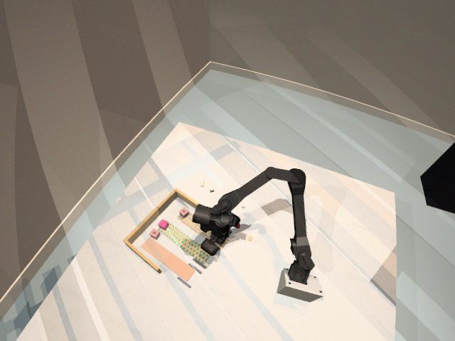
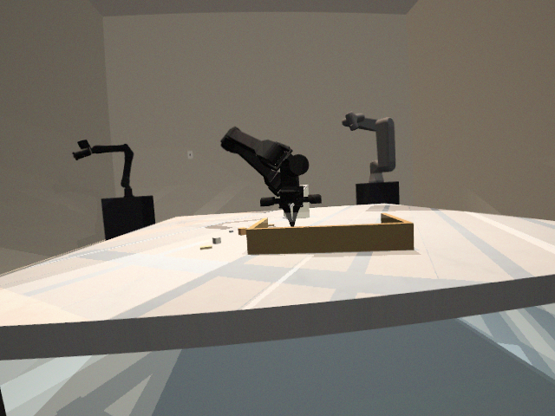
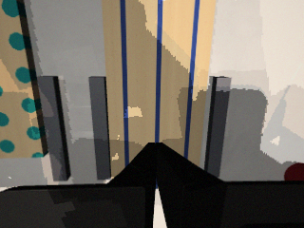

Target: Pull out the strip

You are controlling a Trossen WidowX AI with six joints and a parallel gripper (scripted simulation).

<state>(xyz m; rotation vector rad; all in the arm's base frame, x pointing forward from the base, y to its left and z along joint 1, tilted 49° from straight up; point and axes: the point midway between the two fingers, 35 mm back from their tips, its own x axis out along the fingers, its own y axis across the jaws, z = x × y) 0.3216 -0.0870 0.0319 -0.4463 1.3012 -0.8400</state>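
My gripper tip is 90 mm short of the blue-lined strip and 30 mm to the left of it. Also, from my gripper tip: teal-dotted strip (140 mm ahead, 60 mm to the left); then orange strip (170 mm ahead, 150 mm to the left).
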